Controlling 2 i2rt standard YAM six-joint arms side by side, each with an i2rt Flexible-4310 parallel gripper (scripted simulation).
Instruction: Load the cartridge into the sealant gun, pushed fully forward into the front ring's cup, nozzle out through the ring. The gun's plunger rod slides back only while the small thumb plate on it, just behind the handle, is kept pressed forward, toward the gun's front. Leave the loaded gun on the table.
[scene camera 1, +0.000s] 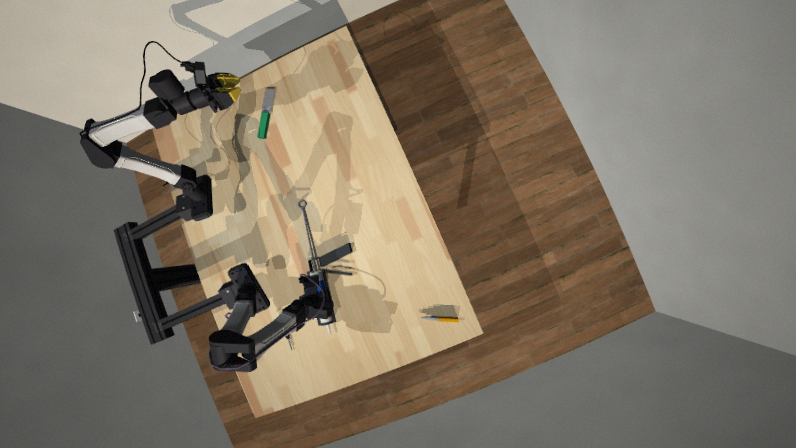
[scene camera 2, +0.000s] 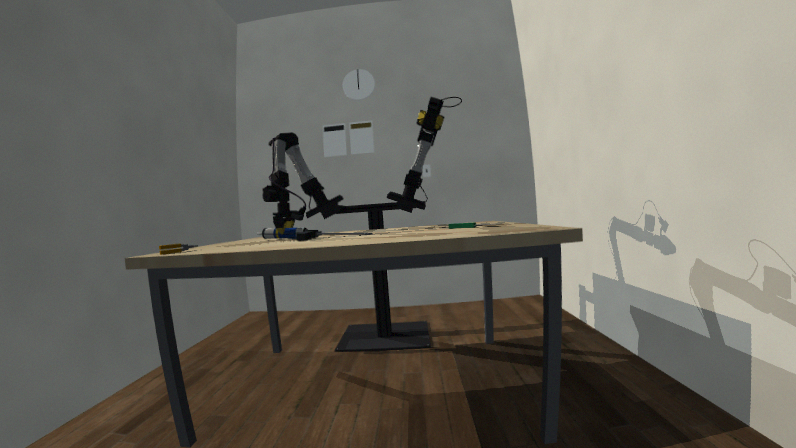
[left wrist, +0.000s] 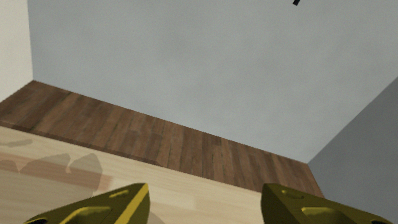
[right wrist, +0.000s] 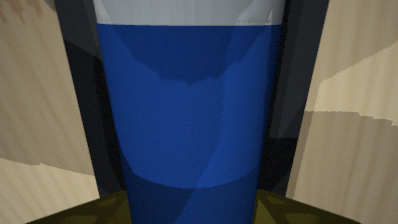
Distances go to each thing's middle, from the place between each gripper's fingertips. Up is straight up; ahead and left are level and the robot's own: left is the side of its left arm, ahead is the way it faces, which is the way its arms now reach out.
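The cartridge (right wrist: 190, 95) has my right gripper 20 mm to the left of it, 10 mm above it and 10 mm past it.
From that same cartridge, my left gripper (scene camera 1: 240, 84) is 690 mm to the left, 430 mm above and 270 mm past.
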